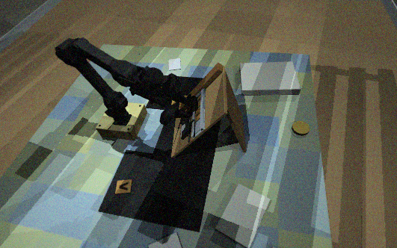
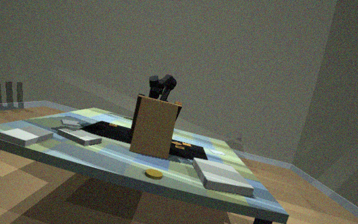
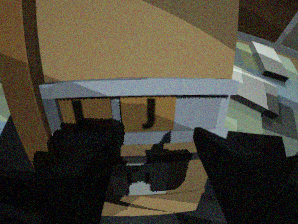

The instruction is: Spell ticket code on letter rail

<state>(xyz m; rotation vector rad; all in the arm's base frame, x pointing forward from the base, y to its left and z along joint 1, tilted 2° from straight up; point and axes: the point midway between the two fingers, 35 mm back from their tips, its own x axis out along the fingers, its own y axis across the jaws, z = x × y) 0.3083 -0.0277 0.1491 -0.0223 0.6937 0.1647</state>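
The j tile is 30 mm ahead of my gripper tip, 10 mm to the left of it and 30 mm below it. From my gripper tip the other things lie so: v tile 230 mm behind, 260 mm to the right, 190 mm below; white ticket 30 mm behind, 10 mm to the left, 110 mm below; black mat 130 mm behind, 20 mm to the left, 200 mm below.
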